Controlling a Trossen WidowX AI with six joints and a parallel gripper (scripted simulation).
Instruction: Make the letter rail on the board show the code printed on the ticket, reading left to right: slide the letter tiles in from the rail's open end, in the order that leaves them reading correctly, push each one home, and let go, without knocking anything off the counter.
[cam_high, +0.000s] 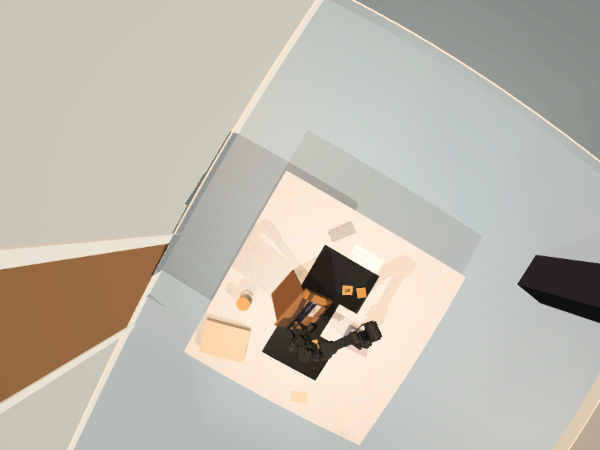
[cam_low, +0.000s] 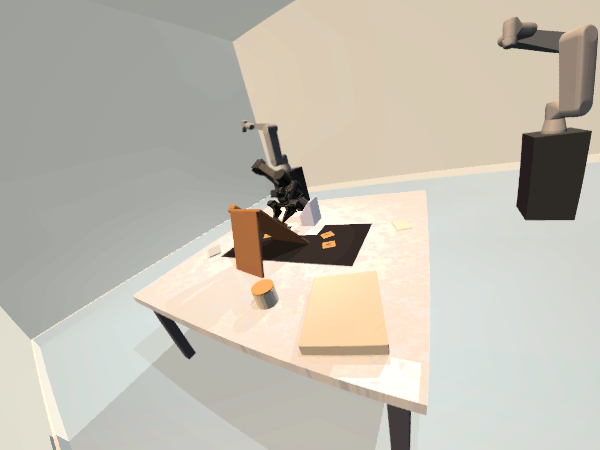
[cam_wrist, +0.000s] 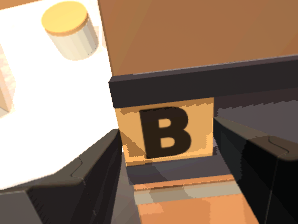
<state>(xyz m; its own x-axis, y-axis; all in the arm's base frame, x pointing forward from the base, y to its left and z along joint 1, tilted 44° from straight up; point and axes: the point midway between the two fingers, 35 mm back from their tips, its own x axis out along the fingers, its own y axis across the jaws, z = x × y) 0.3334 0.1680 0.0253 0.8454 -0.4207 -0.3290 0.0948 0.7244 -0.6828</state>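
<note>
The white ticket lies 70 mm behind my gripper tip, 110 mm to the right of it and 80 mm below it. Also, from my gripper tip: black mat (170 mm behind, 80 mm to the right, 180 mm below); letter tile (right at my gripper tip); grey block (50 mm ahead, 560 mm to the right, 170 mm below).
</note>
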